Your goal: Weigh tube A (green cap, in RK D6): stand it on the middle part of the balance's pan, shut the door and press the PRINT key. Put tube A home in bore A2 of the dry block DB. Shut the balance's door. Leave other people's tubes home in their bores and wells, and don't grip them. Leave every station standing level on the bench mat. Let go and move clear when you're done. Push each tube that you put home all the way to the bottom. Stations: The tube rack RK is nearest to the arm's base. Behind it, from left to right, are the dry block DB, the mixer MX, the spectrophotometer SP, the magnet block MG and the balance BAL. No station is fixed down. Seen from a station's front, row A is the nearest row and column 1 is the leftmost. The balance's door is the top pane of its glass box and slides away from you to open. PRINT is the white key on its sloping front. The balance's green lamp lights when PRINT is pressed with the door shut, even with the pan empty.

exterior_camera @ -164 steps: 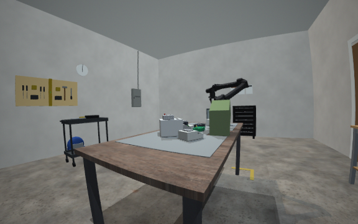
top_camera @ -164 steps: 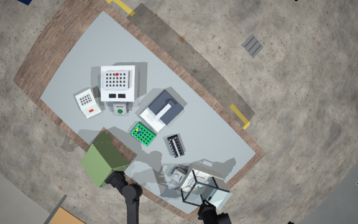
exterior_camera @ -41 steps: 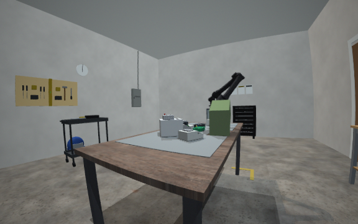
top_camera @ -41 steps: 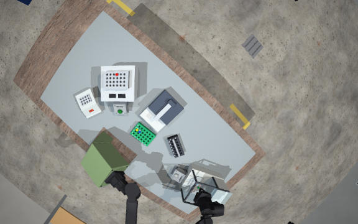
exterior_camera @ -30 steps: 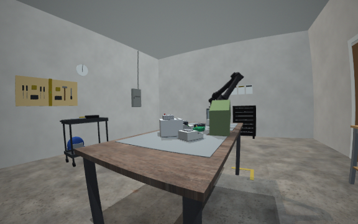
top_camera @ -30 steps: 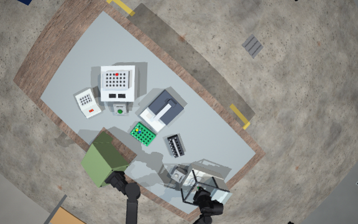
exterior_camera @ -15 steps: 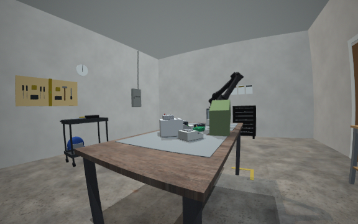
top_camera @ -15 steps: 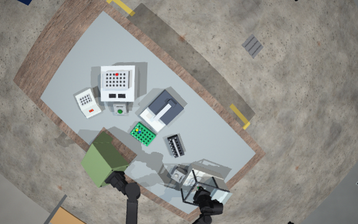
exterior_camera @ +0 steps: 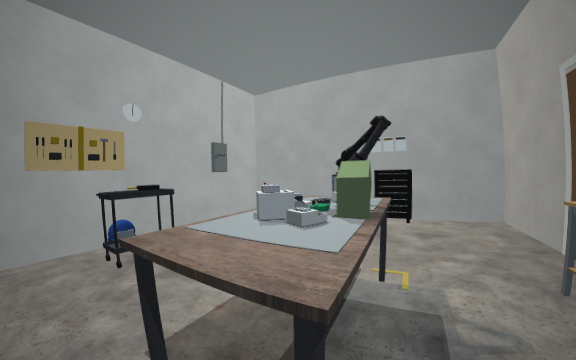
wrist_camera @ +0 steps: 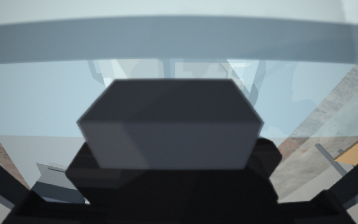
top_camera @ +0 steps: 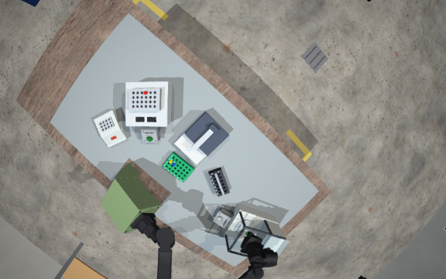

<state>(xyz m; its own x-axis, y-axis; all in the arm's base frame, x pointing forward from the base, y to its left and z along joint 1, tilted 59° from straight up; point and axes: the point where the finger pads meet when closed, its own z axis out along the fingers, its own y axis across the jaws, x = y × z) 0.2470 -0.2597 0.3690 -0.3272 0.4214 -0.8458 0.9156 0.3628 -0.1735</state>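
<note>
Right now my hand is 3 cm above the green-capped tube. Also, from my hand: sliding door (3 cm ahead, 8 cm to the right, 7 cm above); then white print key (5 cm behind, 14 cm to the left, 7 cm below); then balance pan (6 cm below).
</note>
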